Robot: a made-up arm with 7 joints. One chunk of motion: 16 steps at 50 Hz.
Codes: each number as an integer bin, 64 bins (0 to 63) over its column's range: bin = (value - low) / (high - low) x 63, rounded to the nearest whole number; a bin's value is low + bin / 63 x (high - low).
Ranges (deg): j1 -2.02..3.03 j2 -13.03..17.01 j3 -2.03..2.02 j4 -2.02..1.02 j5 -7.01..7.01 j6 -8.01..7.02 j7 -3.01..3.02
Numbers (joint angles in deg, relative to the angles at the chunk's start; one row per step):
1: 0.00 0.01 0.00 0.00 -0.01 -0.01 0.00
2: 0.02 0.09 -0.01 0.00 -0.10 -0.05 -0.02
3: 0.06 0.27 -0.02 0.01 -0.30 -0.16 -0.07
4: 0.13 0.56 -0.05 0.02 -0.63 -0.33 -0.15
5: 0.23 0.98 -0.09 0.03 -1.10 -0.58 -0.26
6: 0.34 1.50 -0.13 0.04 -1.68 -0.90 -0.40
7: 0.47 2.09 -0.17 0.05 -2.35 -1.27 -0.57
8: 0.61 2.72 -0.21 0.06 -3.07 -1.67 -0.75
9: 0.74 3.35 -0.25 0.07 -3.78 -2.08 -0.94
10: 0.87 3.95 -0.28 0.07 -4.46 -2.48 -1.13
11: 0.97 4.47 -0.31 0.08 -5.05 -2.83 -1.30
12: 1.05 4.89 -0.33 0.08 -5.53 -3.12 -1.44
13: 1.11 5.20 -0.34 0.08 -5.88 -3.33 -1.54
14: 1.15 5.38 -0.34 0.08 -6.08 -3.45 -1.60
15: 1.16 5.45 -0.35 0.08 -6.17 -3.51 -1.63
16: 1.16 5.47 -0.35 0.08 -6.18 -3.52 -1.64
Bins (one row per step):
1: 25 27 32 42 31 34 31
2: 25 28 31 42 31 33 31
3: 26 28 31 42 30 33 31
4: 27 29 31 42 29 32 30
5: 28 29 30 42 27 31 29
6: 29 30 30 43 24 30 27
7: 31 32 29 43 21 28 25
8: 33 33 28 43 18 27 24
9: 34 34 28 43 15 25 22
10: 36 36 27 43 11 23 20
11: 37 37 27 44 9 22 18
12: 38 38 26 44 7 20 16
13: 39 38 26 44 5 20 15
14: 40 39 26 44 4 19 15
15: 40 39 26 44 4 19 14
16: 40 39 26 44 4 19 14

